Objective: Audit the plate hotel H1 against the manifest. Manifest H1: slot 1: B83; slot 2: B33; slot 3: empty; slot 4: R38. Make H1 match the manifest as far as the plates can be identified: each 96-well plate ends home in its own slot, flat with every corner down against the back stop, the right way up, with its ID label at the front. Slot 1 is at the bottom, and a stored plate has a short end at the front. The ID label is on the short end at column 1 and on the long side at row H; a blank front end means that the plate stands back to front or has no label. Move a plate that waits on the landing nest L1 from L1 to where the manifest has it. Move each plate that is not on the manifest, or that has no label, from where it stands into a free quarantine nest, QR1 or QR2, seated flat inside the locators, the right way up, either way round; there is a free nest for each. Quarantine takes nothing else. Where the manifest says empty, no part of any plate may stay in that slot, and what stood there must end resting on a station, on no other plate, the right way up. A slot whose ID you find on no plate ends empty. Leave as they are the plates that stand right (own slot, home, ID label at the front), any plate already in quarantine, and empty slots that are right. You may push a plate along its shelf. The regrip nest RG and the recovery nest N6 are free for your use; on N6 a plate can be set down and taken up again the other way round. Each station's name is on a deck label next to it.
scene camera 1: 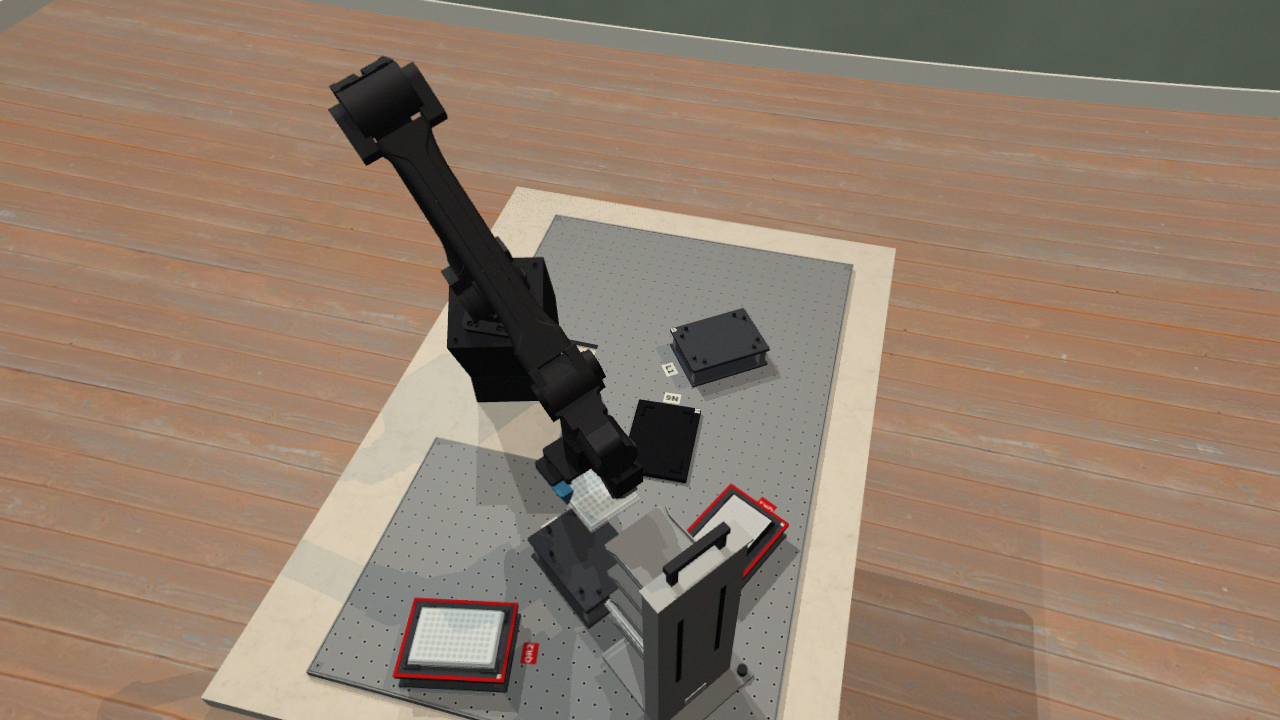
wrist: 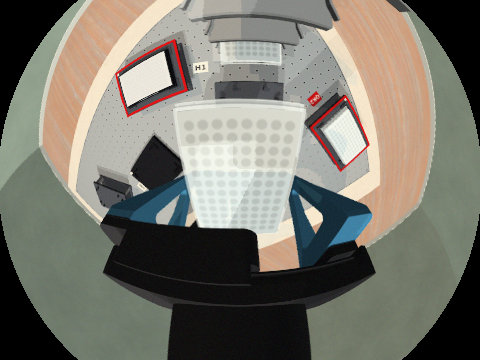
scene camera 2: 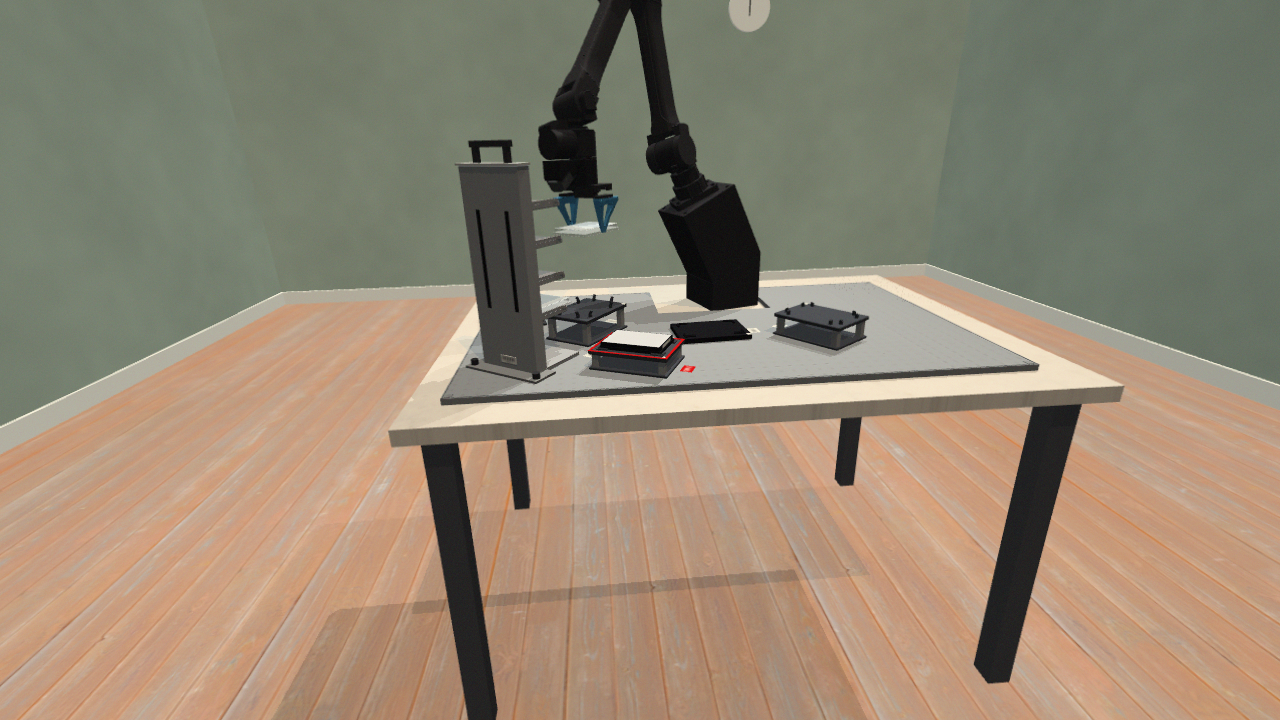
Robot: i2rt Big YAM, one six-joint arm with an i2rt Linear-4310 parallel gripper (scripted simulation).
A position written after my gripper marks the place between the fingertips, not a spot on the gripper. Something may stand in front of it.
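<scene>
There is my gripper [scene camera 1: 589, 485], and I see it [wrist: 239, 180] [scene camera 2: 587, 231] from elsewhere too. A black recovery nest N6 [wrist: 156, 167] is visible to me. I can also see a regrip nest RG [scene camera 1: 580, 559] [wrist: 245, 89], and the scene has a landing nest L1 [scene camera 1: 721, 339] [scene camera 2: 819, 316] in it as well.
</scene>
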